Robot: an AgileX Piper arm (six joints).
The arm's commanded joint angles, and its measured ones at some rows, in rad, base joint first. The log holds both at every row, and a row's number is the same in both.
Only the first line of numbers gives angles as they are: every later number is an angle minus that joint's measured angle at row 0.
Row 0, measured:
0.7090 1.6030 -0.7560 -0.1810 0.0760 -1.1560
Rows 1 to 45, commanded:
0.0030 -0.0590 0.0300 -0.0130 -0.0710 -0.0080
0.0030 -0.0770 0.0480 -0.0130 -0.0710 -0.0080
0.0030 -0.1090 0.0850 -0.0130 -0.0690 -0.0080
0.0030 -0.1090 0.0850 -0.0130 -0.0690 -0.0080
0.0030 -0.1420 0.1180 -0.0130 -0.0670 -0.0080
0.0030 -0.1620 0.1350 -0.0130 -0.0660 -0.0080
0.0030 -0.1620 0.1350 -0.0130 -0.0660 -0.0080
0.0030 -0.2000 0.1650 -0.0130 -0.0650 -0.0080
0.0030 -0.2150 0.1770 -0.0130 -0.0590 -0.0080
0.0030 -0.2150 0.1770 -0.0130 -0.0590 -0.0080
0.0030 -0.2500 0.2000 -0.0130 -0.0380 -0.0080
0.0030 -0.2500 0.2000 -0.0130 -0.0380 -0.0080
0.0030 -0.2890 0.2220 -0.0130 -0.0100 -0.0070
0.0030 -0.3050 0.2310 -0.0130 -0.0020 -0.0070
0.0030 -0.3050 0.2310 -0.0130 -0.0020 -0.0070
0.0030 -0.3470 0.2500 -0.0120 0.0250 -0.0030
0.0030 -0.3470 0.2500 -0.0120 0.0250 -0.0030
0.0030 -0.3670 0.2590 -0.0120 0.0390 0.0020
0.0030 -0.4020 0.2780 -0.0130 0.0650 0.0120
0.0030 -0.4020 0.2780 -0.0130 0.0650 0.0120
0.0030 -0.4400 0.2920 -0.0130 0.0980 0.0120
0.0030 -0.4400 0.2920 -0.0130 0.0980 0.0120
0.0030 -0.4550 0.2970 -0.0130 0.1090 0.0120
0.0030 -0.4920 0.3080 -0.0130 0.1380 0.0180
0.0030 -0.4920 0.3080 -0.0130 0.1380 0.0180
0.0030 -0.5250 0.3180 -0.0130 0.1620 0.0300
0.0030 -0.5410 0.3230 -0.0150 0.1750 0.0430
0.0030 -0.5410 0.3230 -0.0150 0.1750 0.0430
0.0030 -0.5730 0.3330 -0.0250 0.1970 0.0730
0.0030 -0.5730 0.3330 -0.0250 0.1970 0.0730
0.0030 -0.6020 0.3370 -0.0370 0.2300 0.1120
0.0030 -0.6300 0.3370 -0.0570 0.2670 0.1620
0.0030 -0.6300 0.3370 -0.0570 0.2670 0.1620
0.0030 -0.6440 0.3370 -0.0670 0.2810 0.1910
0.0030 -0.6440 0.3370 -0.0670 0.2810 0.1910
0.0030 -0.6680 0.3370 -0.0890 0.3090 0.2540
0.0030 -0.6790 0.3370 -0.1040 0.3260 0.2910
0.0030 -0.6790 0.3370 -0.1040 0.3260 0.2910
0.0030 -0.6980 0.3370 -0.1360 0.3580 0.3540
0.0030 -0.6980 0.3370 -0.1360 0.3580 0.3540
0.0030 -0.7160 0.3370 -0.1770 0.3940 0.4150
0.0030 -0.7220 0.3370 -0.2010 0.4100 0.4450
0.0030 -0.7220 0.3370 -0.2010 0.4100 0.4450
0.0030 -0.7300 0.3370 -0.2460 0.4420 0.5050
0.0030 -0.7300 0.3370 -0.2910 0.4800 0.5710
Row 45, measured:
0.0000 -0.7130 0.3430 -0.1890 0.4750 0.4760
